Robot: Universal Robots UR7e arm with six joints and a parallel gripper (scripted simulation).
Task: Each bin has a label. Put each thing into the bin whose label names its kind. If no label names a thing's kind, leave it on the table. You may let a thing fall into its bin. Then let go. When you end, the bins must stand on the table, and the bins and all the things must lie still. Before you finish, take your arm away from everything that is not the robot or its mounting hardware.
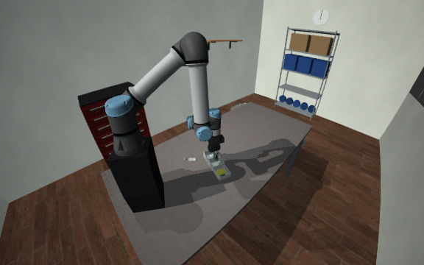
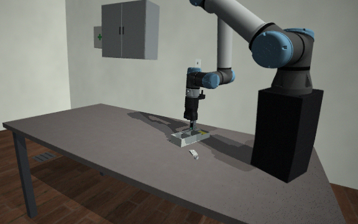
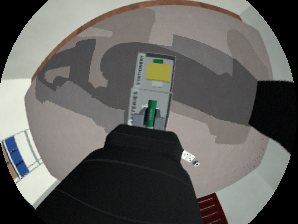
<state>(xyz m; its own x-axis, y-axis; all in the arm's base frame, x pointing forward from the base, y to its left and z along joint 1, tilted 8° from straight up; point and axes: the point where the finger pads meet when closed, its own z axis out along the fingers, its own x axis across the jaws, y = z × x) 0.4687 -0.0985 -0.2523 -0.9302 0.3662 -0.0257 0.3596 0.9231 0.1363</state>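
Now: the yellow block 80 mm to the right of my hand, 60 mm below it and 30 mm behind it. Round my hand: slim green thing (10 mm below).
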